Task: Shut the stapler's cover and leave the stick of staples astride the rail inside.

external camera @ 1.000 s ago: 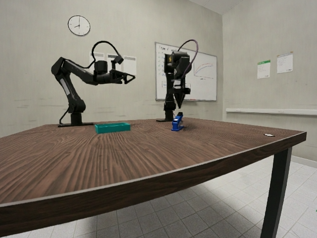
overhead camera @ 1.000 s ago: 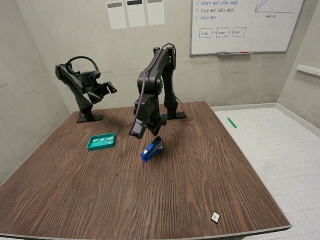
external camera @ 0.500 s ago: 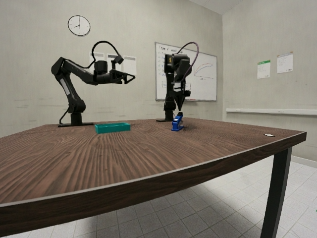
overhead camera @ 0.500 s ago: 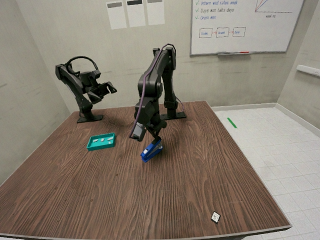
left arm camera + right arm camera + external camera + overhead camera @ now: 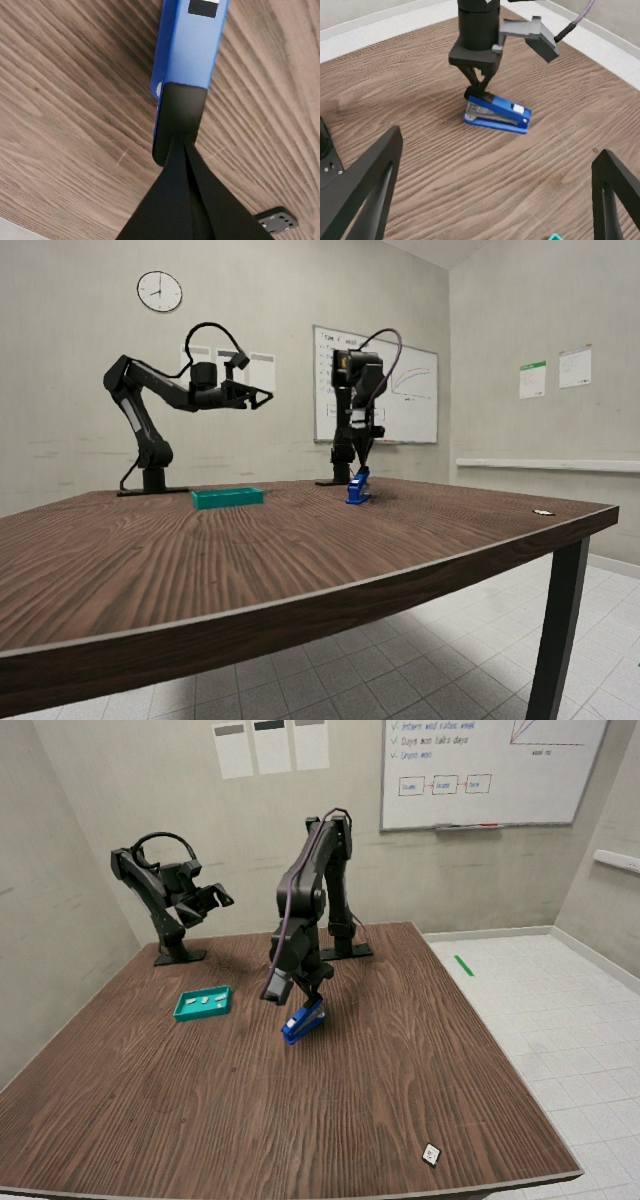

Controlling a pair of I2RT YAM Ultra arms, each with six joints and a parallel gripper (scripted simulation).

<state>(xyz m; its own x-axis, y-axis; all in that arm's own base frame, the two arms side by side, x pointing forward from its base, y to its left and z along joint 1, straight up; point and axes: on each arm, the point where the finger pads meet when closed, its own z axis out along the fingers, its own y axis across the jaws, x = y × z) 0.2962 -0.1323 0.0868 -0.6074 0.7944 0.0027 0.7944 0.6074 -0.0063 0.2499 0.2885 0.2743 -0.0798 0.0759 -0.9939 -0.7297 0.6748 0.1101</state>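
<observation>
My left hand is 5 cm above the stapler, 2 cm to the left of it and 2 cm short of it. From my left hand the other things lie so: small white tag 30 cm ahead, 22 cm to the left, 9 cm below; teal tray 33 cm to the right, 7 cm below, 5 cm behind.
</observation>
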